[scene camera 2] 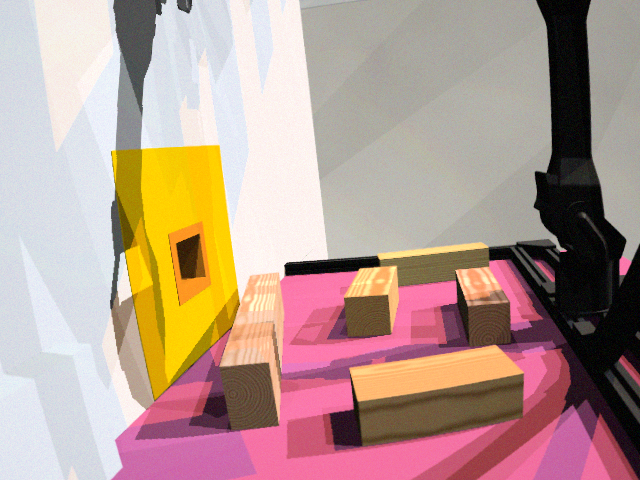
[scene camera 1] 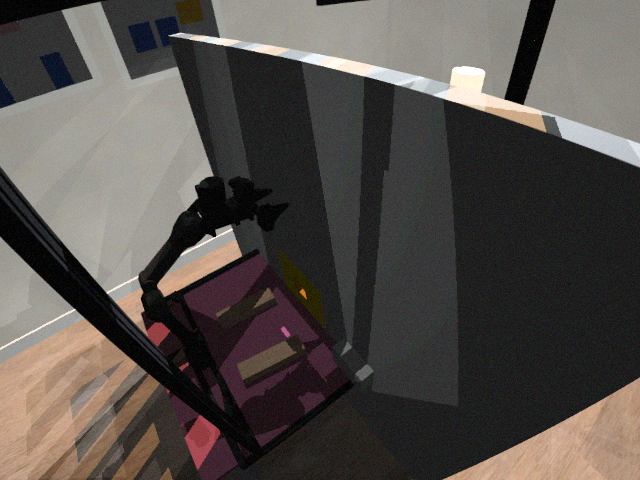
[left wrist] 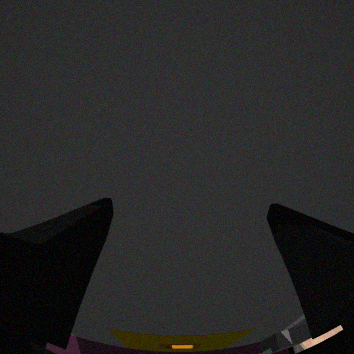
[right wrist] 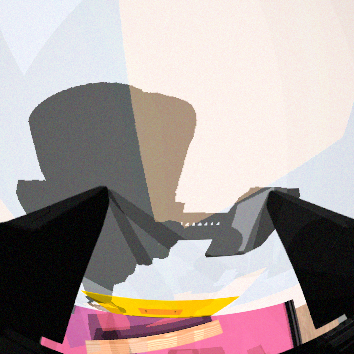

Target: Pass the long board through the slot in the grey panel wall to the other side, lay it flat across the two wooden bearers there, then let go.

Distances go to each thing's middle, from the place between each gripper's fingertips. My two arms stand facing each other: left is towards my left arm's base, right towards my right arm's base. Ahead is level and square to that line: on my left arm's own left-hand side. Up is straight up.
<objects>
Right now my left hand is 20 mm past the slot (scene camera 2: 188, 249), 30 mm to the left of it and 410 mm above it. From my left hand the other things lie so: grey block (scene camera 2: 60, 415): 340 mm behind, 20 mm to the right, 470 mm below.
The slot lies 370 mm below my right hand, 30 mm to the left of it and 20 mm behind it. The rest, counted from my right hand: grey block 430 mm below, 340 mm behind, 40 mm to the left.
</objects>
